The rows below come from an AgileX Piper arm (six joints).
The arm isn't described. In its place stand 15 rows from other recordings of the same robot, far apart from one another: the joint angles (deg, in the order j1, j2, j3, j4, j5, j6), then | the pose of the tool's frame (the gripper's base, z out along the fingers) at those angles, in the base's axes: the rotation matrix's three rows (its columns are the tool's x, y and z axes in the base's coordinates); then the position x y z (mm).
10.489 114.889 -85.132 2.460 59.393 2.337 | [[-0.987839 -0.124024 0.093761], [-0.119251 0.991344 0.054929], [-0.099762 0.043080 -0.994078]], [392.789 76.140 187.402]
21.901 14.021 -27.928 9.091 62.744 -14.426 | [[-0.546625 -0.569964 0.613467], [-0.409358 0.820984 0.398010], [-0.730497 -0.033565 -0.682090]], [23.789 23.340 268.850]
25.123 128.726 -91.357 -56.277 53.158 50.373 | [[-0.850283 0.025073 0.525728], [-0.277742 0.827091 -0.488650], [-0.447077 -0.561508 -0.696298]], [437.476 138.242 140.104]
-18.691 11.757 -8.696 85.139 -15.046 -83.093 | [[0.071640 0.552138 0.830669], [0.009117 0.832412 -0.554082], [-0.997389 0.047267 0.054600]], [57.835 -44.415 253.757]
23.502 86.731 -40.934 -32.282 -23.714 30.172 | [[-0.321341 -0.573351 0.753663], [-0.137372 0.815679 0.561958], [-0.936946 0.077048 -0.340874]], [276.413 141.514 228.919]
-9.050 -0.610 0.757 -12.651 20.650 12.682 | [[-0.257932 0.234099 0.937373], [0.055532 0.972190 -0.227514], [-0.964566 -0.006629 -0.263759]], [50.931 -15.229 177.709]
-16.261 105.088 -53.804 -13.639 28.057 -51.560 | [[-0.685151 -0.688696 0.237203], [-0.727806 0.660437 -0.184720], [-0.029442 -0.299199 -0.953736]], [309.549 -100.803 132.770]
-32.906 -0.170 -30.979 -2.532 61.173 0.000 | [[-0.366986 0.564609 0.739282], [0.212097 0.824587 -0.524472], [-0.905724 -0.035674 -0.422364]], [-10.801 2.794 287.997]
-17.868 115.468 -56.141 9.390 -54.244 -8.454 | [[-0.029551 0.429185 0.902733], [-0.043790 0.901705 -0.430129], [-0.998604 -0.052242 -0.007852]], [387.068 -137.440 169.751]
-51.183 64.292 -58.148 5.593 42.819 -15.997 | [[-0.578775 0.642025 0.502815], [0.391489 0.759635 -0.519318], [-0.715371 -0.103722 -0.691004]], [148.201 -174.597 348.276]
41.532 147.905 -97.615 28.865 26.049 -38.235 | [[-0.535918 -0.834519 0.127946], [-0.743618 0.538336 0.396517], [-0.399779 0.117357 -0.909068]], [349.839 335.631 -5.141]
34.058 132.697 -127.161 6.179 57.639 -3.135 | [[-0.704683 -0.595368 0.385952], [-0.472546 0.799579 0.370639], [-0.529266 0.078803 -0.844789]], [425.191 297.408 247.110]
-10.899 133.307 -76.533 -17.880 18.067 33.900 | [[-0.813275 0.477937 0.331904], [0.450435 0.878196 -0.160875], [-0.368365 0.018666 -0.929494]], [417.309 -89.177 34.038]
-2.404 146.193 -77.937 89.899 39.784 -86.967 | [[-0.904670 -0.209068 0.371299], [0.076914 0.776931 0.624870], [-0.419113 0.593859 -0.686786]], [422.042 40.563 -28.499]
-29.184 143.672 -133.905 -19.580 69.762 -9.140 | [[-0.954242 0.287153 0.083453], [0.230440 0.883992 -0.406761], [-0.190574 -0.368918 -0.909715]], [445.957 -281.847 177.456]
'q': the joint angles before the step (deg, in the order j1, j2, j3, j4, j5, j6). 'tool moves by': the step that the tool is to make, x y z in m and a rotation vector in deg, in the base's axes. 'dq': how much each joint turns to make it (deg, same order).
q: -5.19 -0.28 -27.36 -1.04 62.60 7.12
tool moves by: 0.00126 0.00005 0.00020 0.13 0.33 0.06
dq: 0.00 0.46 0.00 0.12 -0.11 0.00
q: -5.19 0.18 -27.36 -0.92 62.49 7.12
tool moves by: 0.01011 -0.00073 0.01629 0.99 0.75 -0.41
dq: 0.00 5.26 -2.93 0.12 -1.48 0.96
